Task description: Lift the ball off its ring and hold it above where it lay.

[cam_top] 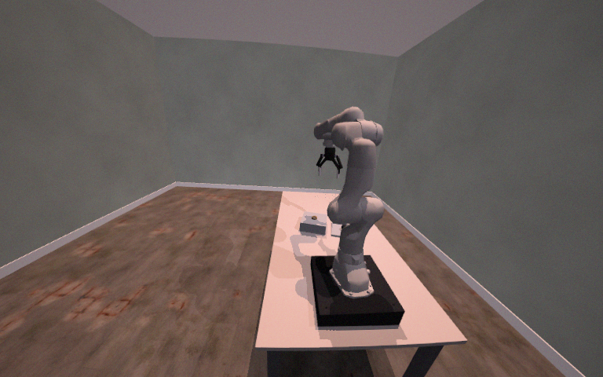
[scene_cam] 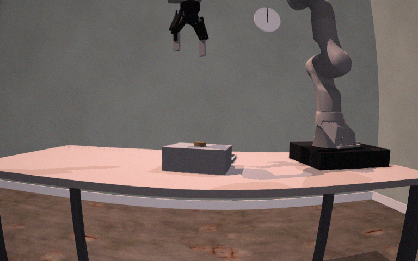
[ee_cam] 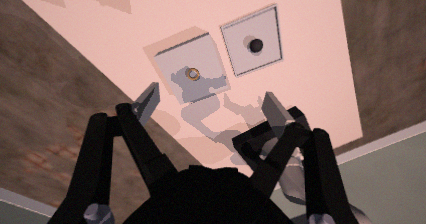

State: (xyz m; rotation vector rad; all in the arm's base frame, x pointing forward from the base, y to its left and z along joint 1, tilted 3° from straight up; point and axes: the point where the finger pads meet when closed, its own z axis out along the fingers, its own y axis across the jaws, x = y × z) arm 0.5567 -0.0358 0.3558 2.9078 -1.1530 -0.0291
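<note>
Now: hand 11 cm past the dark ball, 14 cm to the left of it and 37 cm above it. Round my hand: shallow tray (11 cm behind, 14 cm to the right, 40 cm below); then stand (4 cm behind, 8 cm to the left, 35 cm below).
</note>
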